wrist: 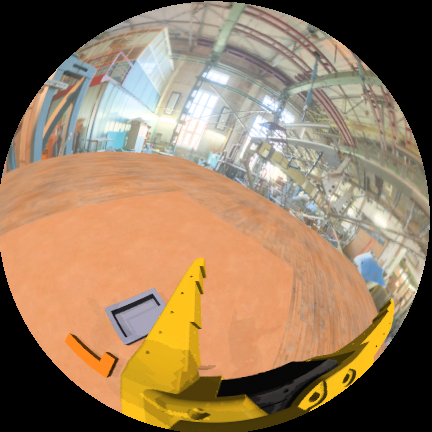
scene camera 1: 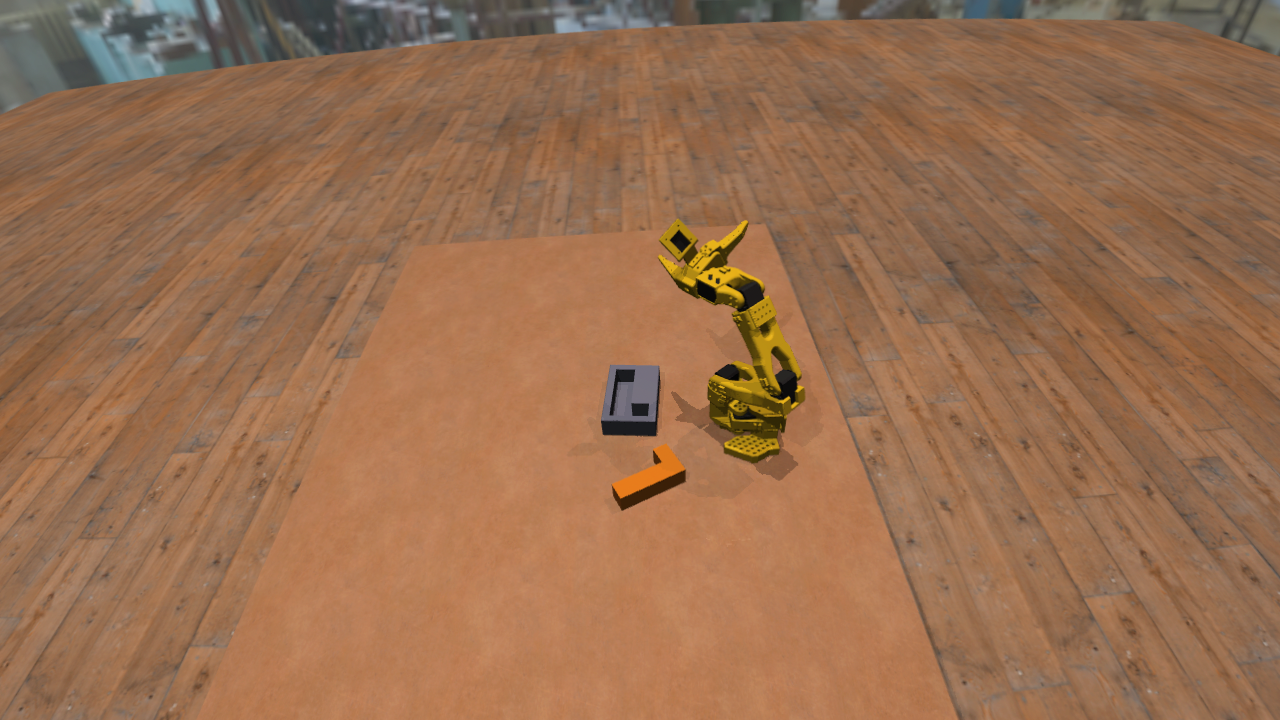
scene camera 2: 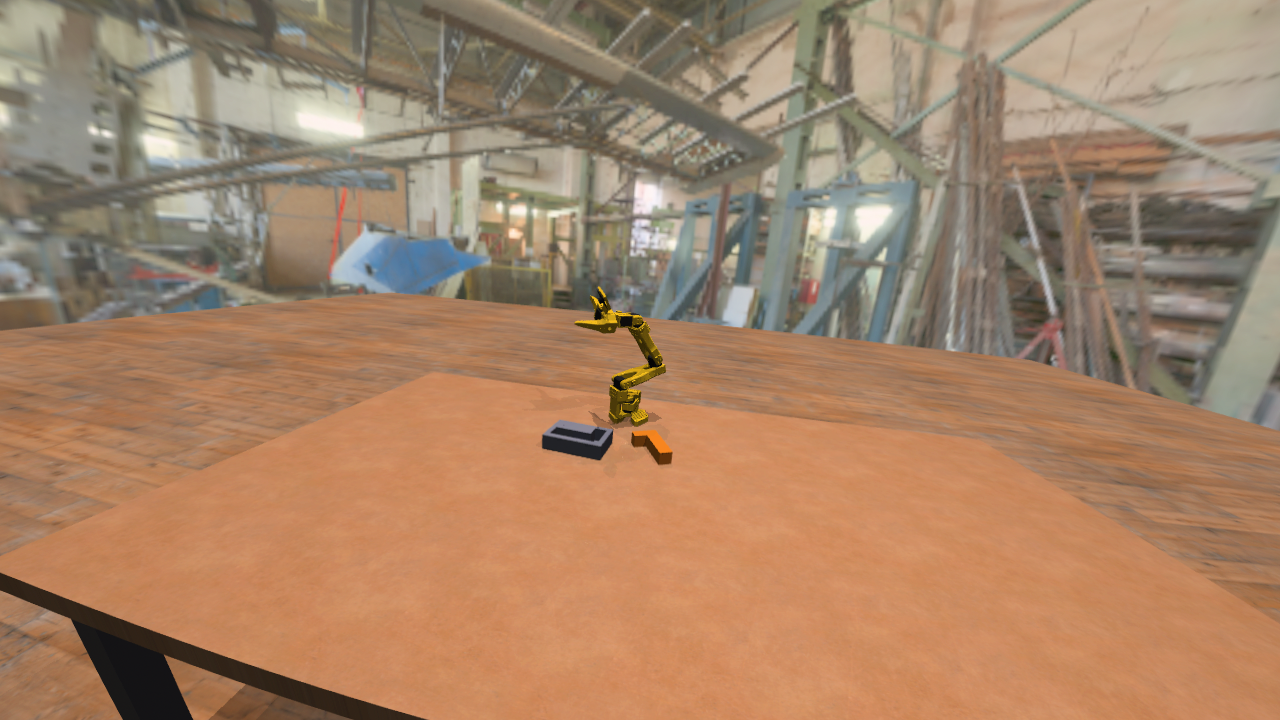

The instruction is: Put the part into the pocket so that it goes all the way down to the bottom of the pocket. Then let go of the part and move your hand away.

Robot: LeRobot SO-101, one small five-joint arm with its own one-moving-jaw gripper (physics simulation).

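Where they show: end effector, tool point: (wrist: 204,264) (scene camera 1: 661,256) (scene camera 2: 576,322); arm's base, origin of the base link: (scene camera 1: 737,437) (scene camera 2: 627,421).
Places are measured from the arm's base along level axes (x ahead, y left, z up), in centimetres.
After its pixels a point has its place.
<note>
The orange L-shaped part (scene camera 1: 648,484) {x 15.1, y 10.8, z 3.0 cm} (scene camera 2: 657,445) {x 17.3, y 9.5, z 3.0 cm} (wrist: 106,367) lies flat on the brown table top, apart from the grey block (scene camera 1: 645,385) {x 14.6, y -10.1, z 3.6 cm} (scene camera 2: 572,445) {x 21.6, y -8.9, z 2.4 cm} (wrist: 142,319) {x 15.7, y -8.8, z 3.6 cm}. The block has an L-shaped pocket open at the top, and the part is outside it. In scene camera 1 the part lies in front of the block, with its long leg slanting down to the left. My gripper (scene camera 1: 703,240) (scene camera 2: 588,306) {x 11.0, y -12.3, z 27.9 cm} (wrist: 296,279) is raised high above the table, behind the block in scene camera 1. Its jaws are spread wide, with nothing between them, and touch neither the part nor the block.
The yellow arm's base (scene camera 1: 747,402) (scene camera 2: 626,404) {x 1.4, y -0.4, z 5.5 cm} stands right of the block and behind the part in scene camera 1. The table top (scene camera 1: 447,537) {x 45.1, y 16.3, z 0.0 cm} (scene camera 2: 447,555) {x 53.9, y -17.3, z 0.0 cm} (wrist: 75,250) {x 45.0, y 1.3, z 0.0 cm} has its edges beyond the arm. A plank floor (scene camera 1: 1074,358) surrounds it.
</note>
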